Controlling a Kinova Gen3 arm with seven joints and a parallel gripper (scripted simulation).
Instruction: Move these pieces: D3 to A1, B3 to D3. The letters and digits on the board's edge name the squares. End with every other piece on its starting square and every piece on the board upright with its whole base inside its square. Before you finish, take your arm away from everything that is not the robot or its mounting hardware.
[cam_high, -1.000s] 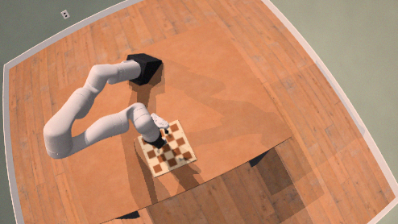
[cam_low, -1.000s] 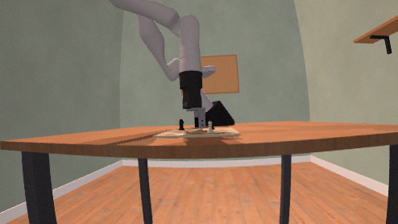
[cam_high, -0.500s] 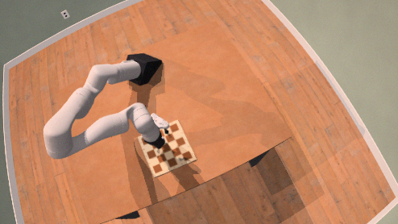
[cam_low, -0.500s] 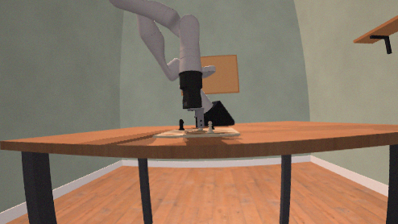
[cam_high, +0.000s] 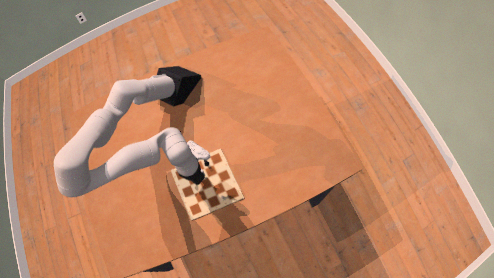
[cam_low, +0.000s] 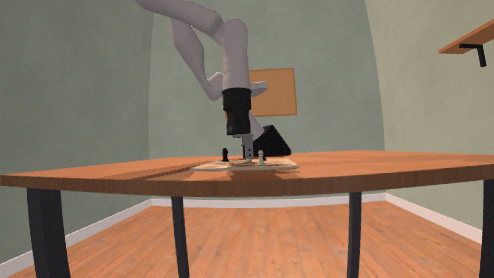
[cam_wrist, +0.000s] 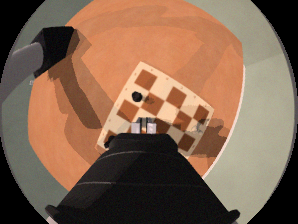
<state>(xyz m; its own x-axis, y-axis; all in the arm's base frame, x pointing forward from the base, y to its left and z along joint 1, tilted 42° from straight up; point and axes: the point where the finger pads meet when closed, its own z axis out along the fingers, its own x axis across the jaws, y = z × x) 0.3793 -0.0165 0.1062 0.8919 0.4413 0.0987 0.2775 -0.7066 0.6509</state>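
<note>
Right now my hand is 4 cm short of the chessboard and 3 cm above it.
</note>
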